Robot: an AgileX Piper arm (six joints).
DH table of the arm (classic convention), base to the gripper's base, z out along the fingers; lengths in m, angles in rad. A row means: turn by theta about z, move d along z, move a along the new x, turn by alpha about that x. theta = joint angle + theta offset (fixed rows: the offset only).
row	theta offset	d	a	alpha
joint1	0	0.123	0	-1.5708
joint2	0.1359	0	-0.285	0
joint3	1.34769	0	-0.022	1.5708
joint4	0	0.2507	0	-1.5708
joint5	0	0	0	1.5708
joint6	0	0.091	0	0
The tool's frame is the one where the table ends.
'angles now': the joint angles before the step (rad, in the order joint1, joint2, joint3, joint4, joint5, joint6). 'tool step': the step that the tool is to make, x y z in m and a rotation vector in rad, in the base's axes. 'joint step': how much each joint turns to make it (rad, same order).
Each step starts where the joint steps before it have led.
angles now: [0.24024 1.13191 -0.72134 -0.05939 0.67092 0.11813]
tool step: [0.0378 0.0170 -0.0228 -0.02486 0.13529 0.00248]
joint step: [0.03202 0.21667 -0.09773 -0.00706 0.01970 0.03546]
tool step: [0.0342 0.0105 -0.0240 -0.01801 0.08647 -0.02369]
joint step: [0.00490 0.18259 -0.09355 -0.00832 0.00066 0.03516]
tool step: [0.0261 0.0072 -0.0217 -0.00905 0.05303 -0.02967]
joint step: [0.00048 0.13824 -0.07724 -0.00689 -0.00574 0.03609]
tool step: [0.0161 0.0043 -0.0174 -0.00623 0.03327 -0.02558]
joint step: [0.00028 0.09182 -0.04905 -0.00723 -0.00739 0.03179]
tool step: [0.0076 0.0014 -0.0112 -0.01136 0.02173 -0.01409]
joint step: [0.00004 0.05044 -0.02348 -0.01341 -0.00157 0.02309]
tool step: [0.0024 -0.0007 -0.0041 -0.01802 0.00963 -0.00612]
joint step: [0.00029 0.01785 -0.00840 -0.02426 0.00633 0.02145]
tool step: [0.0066 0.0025 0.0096 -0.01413 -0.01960 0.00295]
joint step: [0.00678 -0.00021 -0.04263 -0.02540 0.02968 0.01641]
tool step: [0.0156 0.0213 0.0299 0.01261 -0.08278 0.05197]
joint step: [0.04643 -0.00244 -0.12064 -0.00960 0.04025 -0.00596]
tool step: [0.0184 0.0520 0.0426 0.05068 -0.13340 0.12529]
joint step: [0.10626 0.03513 -0.21030 0.01133 0.02965 -0.03046]
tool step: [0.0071 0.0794 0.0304 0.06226 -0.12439 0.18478]
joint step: [0.15245 0.10487 -0.25703 0.01637 0.00907 -0.04428]
